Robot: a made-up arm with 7 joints.
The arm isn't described. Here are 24 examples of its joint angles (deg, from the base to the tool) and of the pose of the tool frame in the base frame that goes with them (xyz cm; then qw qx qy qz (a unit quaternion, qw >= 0)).
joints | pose
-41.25 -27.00 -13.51 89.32 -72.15 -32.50 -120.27 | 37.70 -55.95 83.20 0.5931 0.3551 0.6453 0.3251
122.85 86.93 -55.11 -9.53 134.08 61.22 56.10 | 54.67 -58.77 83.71 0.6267 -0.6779 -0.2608 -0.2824
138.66 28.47 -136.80 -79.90 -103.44 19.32 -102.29 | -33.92 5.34 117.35 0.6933 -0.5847 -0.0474 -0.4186
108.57 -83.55 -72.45 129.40 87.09 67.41 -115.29 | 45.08 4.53 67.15 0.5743 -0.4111 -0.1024 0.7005
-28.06 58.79 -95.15 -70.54 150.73 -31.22 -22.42 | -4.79 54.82 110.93 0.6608 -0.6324 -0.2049 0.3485
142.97 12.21 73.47 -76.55 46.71 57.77 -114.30 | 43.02 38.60 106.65 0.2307 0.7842 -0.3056 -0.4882
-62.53 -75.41 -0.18 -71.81 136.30 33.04 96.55 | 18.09 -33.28 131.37 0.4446 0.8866 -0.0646 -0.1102
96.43 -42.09 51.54 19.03 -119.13 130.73 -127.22 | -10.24 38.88 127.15 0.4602 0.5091 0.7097 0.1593
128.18 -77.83 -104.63 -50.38 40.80 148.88 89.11 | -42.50 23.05 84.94 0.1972 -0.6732 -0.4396 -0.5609
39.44 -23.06 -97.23 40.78 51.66 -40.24 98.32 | 47.76 -26.47 133.56 0.5095 0.1210 0.0118 -0.8518
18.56 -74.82 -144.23 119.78 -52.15 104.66 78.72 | 24.52 -33.46 112.00 0.3721 -0.7950 -0.3540 -0.3228
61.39 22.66 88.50 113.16 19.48 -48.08 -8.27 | -36.33 25.87 76.13 0.2302 -0.5330 0.1902 0.7917
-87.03 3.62 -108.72 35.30 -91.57 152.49 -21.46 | -21.17 1.04 135.90 0.5165 -0.5089 0.6676 0.1688
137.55 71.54 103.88 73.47 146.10 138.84 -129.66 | 5.96 -46.13 66.49 0.4069 -0.7021 0.2079 -0.5461
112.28 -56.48 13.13 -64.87 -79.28 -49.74 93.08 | 22.59 10.82 135.85 0.8413 0.2803 -0.0262 -0.4615
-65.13 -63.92 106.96 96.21 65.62 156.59 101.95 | 33.68 4.55 83.51 0.4138 -0.5098 -0.1071 0.7466
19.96 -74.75 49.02 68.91 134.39 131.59 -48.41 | 25.74 39.40 56.73 0.8311 0.1404 0.1111 -0.5266
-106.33 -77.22 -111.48 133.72 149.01 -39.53 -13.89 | -43.94 30.39 74.11 0.0691 0.2157 0.6117 0.7579
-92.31 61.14 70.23 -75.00 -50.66 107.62 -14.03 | -41.92 32.57 65.43 0.8436 0.1385 0.5054 -0.1169
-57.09 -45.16 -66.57 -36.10 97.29 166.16 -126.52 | 29.91 -26.89 118.47 0.1964 0.8837 0.3632 0.2203
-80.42 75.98 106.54 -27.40 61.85 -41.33 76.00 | -34.58 75.46 97.21 0.9099 -0.1479 -0.1832 0.3415
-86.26 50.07 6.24 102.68 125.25 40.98 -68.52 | 2.98 -25.11 116.74 0.3887 -0.0615 -0.9171 -0.0639
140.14 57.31 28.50 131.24 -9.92 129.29 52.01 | -10.80 0.86 113.43 0.0205 -0.9061 -0.1154 -0.4066
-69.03 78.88 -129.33 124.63 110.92 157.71 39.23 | -26.41 -4.31 59.94 0.9558 -0.0761 -0.2838 -0.0086
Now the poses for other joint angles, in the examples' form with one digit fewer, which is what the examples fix.
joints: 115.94 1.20 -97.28 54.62 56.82 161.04 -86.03
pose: 42.4 10.3 119.3 0.265 -0.301 -0.840 -0.365
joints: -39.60 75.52 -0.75 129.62 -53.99 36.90 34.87
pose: 7.7 -4.1 129.9 0.573 -0.472 -0.509 -0.436
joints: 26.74 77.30 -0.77 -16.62 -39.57 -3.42 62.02
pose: -69.8 -43.9 65.7 0.109 -0.671 0.657 0.326
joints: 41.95 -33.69 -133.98 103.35 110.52 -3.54 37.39
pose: 13.6 -55.2 97.9 0.383 0.582 -0.355 -0.623
